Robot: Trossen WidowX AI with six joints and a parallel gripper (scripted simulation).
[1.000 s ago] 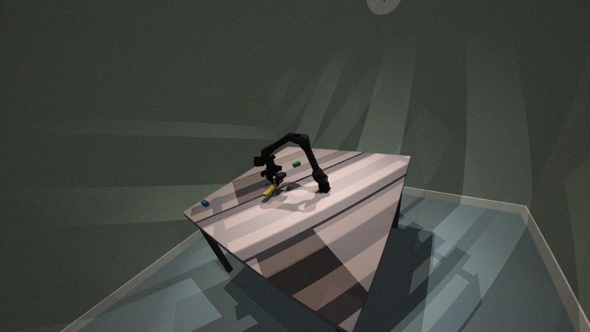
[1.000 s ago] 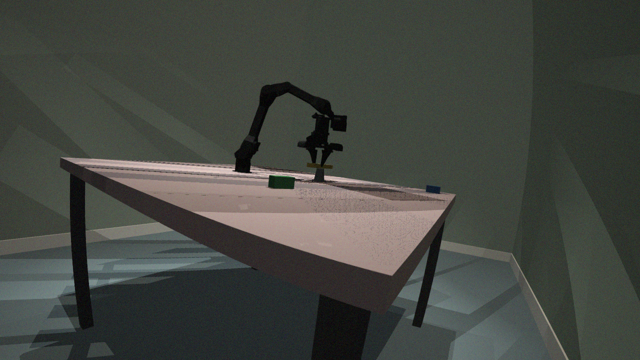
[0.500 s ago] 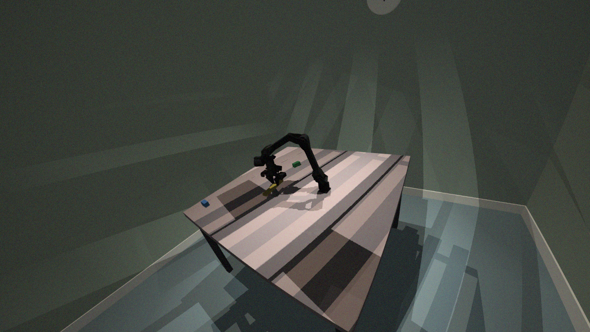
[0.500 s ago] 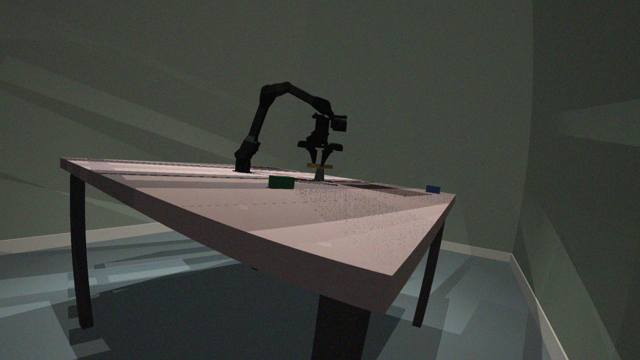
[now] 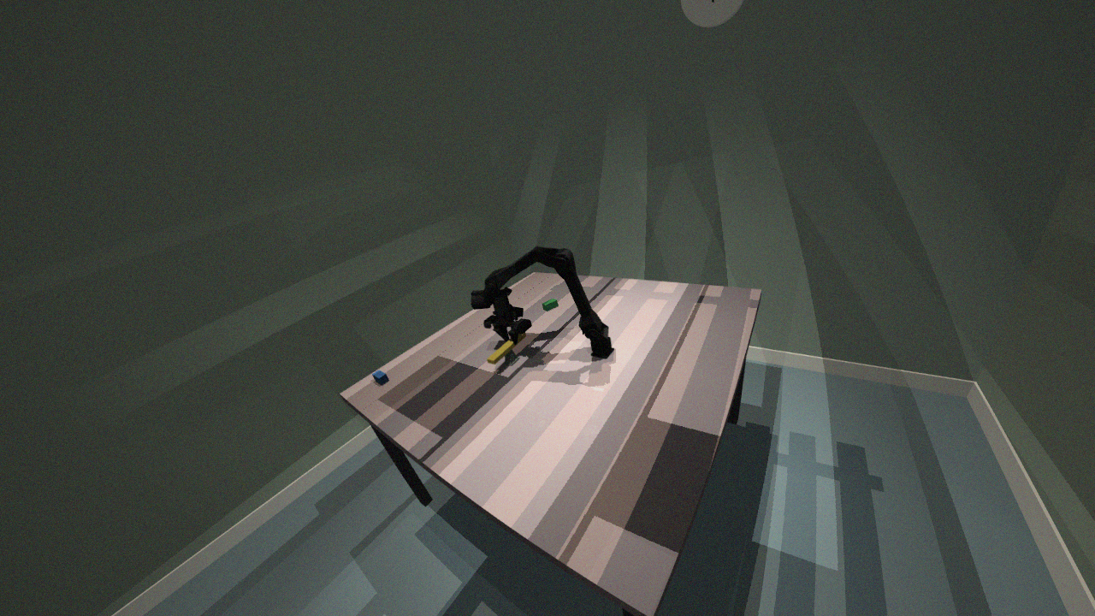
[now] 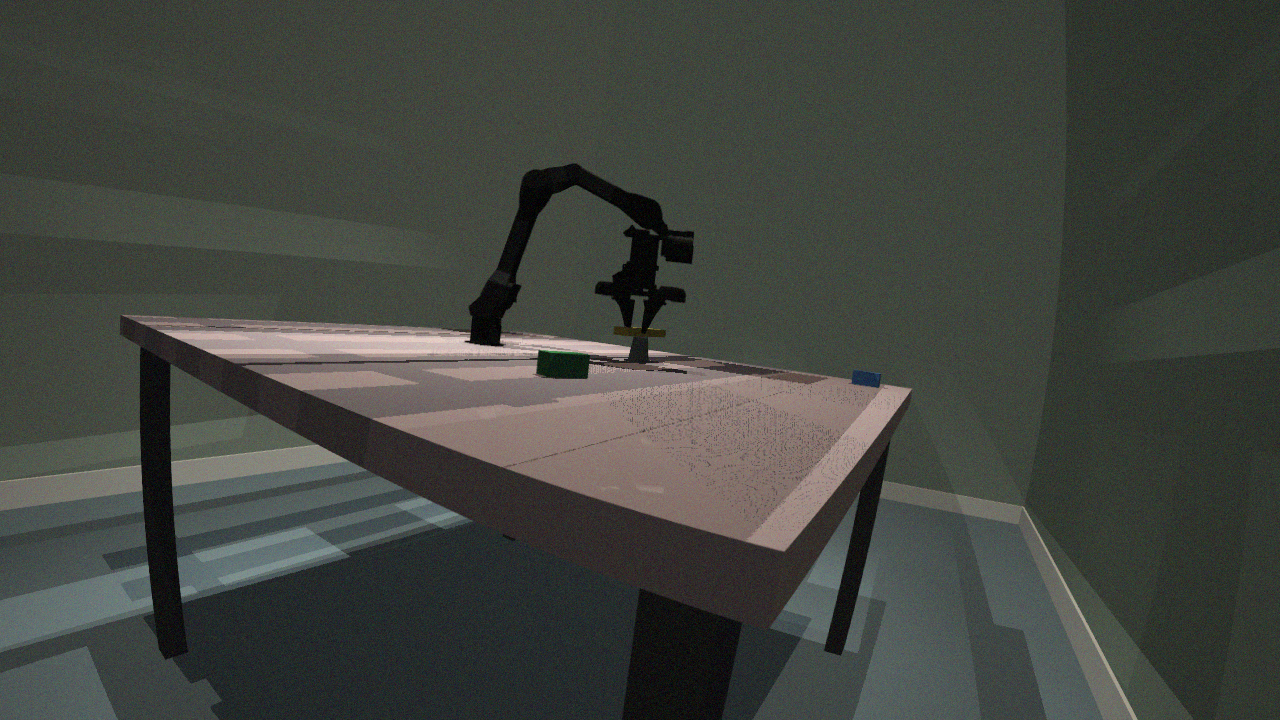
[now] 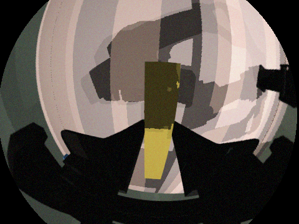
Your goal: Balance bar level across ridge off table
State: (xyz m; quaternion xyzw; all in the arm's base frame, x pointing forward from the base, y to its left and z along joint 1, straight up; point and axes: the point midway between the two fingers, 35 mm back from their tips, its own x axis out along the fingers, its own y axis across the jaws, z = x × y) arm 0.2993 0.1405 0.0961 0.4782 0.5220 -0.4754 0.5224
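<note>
The bar lies 3 cm to the left of my gripper tip. Also, from my gripper tip: blue block: 44 cm ahead, 36 cm to the left, 5 cm below; then green block: 39 cm to the right, 12 cm ahead, 5 cm below.
</note>
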